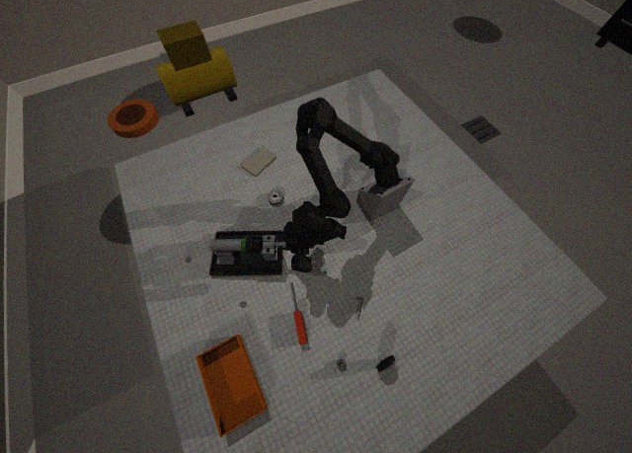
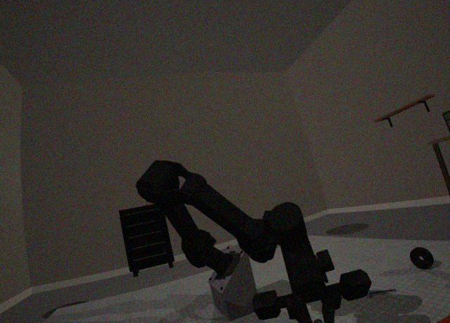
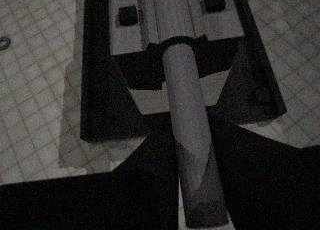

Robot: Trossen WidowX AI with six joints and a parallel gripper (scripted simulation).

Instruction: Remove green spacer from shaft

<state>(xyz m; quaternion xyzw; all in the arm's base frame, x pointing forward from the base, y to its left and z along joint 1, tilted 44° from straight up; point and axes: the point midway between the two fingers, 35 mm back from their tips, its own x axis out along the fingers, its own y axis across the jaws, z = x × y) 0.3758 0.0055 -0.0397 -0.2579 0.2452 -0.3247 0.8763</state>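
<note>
The grey shaft lies 4 cm ahead of my gripper tip, 2 cm to the right of it and 2 cm above it. The rest, counted from my gripper tip: dark spacer: 7 cm ahead, 4 cm to the right, 2 cm above; green spacer: 11 cm ahead, 5 cm to the right, 2 cm above; orange tray: 28 cm ahead, 27 cm to the left, 5 cm below.
</note>
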